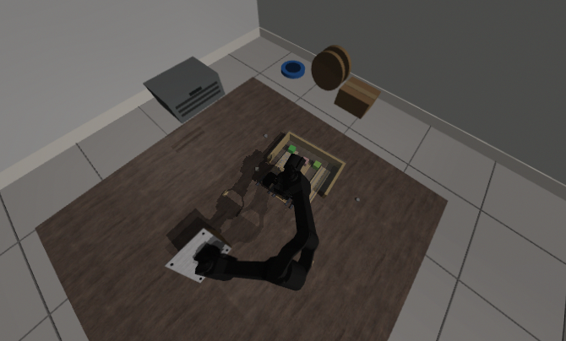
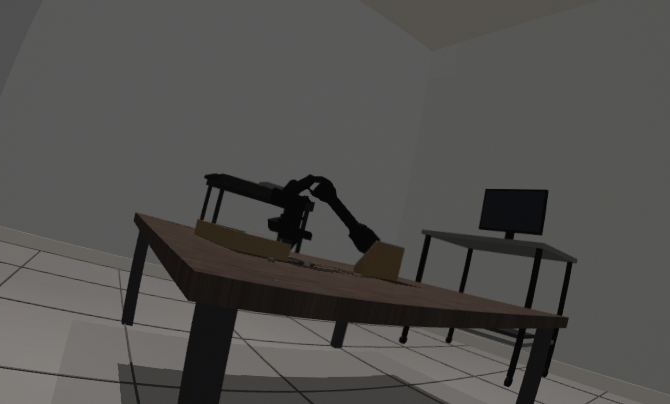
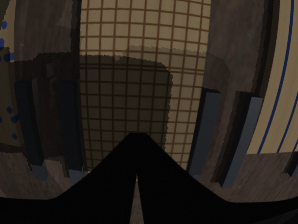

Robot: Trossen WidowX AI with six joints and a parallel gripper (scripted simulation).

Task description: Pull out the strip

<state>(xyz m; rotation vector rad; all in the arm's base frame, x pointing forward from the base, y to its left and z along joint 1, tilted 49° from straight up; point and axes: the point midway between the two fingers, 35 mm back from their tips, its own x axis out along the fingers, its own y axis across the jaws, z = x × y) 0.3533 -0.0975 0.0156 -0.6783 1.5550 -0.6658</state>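
Now: gripper tip 190 mm short of the pink cube labelled k, 20 mm to the right of it and 20 mm below it. From my gripper tip the other things lie so: small tan block (250 mm to the right, 160 mm behind).
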